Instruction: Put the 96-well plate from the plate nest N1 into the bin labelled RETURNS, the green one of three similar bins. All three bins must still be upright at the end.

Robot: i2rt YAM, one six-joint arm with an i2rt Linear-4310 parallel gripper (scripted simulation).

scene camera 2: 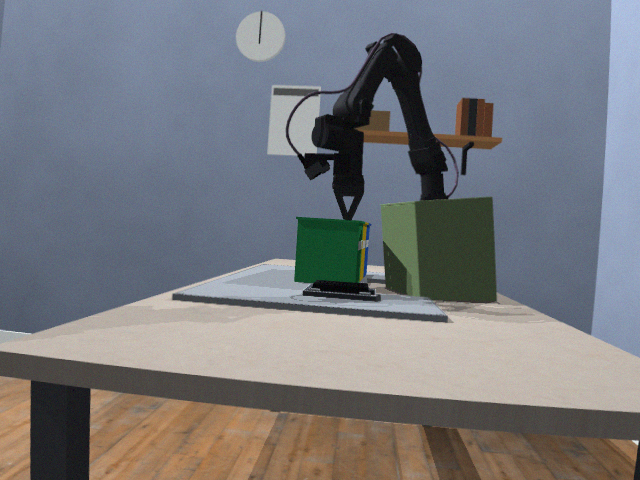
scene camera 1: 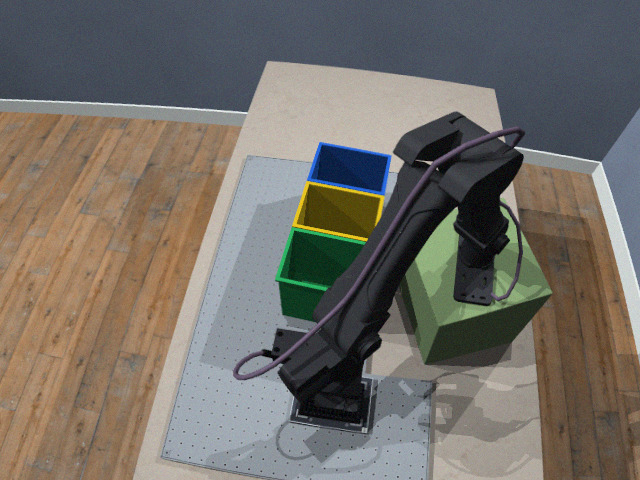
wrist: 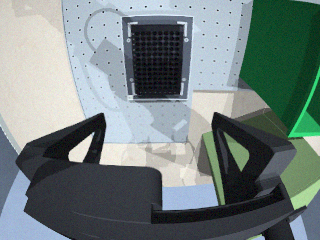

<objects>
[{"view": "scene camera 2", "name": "my gripper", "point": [347, 220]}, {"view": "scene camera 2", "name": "green bin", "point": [327, 249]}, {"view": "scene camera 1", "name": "green bin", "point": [313, 260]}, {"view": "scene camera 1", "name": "black 96-well plate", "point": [314, 411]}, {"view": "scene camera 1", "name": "yellow bin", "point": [337, 211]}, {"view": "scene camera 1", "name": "blue bin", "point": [333, 163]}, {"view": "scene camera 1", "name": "grey plate nest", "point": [296, 404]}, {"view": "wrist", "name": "my gripper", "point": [158, 118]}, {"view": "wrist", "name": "black 96-well plate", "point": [159, 86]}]
</objects>
